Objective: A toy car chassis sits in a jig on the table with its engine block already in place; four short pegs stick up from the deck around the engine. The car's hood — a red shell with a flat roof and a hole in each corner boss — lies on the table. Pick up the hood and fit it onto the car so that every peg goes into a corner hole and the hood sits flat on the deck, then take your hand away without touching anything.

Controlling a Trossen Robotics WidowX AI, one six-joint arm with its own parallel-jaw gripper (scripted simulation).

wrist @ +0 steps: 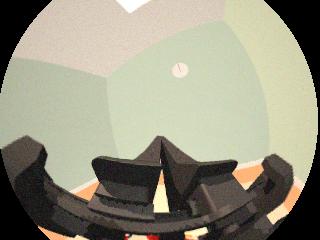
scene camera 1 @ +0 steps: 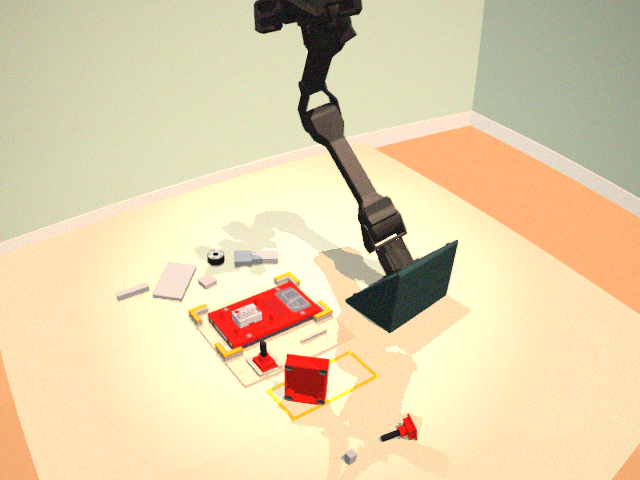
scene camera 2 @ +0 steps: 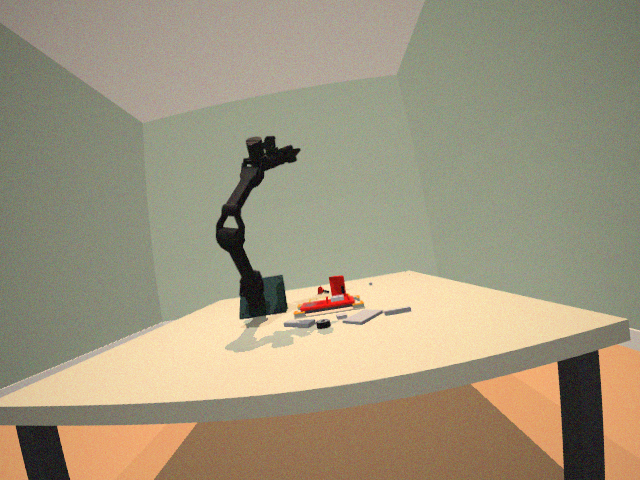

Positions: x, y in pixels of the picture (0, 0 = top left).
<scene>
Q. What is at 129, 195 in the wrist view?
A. My gripper.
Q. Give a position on a red hood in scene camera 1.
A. At 306, 378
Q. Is my gripper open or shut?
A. Shut.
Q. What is my gripper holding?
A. Nothing.
</scene>
